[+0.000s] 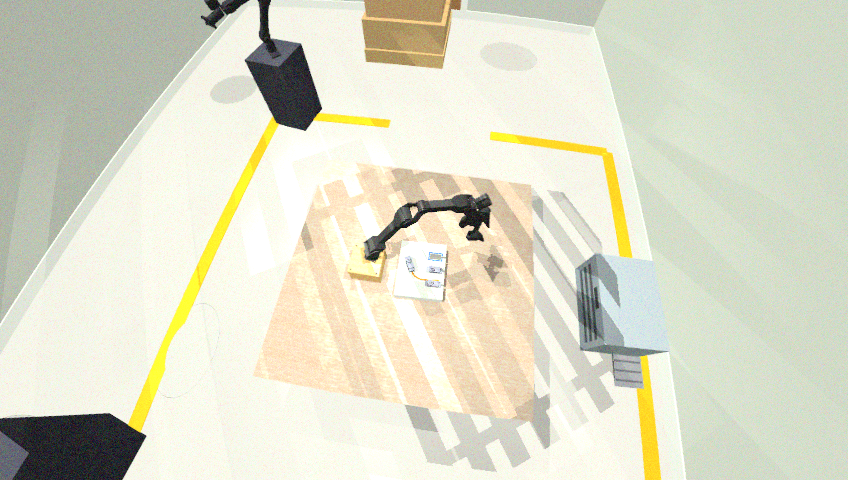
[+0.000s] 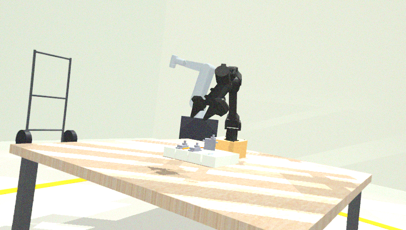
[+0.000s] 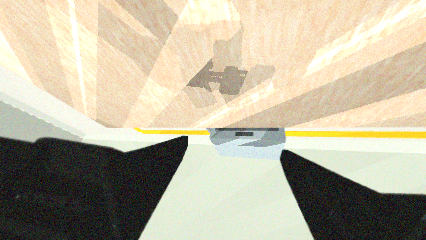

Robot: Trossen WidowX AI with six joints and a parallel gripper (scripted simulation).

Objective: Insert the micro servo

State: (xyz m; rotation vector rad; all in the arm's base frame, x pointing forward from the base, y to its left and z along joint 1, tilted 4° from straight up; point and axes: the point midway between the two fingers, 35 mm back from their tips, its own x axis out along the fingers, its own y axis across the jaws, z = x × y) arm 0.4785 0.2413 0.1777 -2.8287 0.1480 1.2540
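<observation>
Right now my gripper tip is 30 cm past the white deck, 22 cm to the left of it and 19 cm above it.
</observation>
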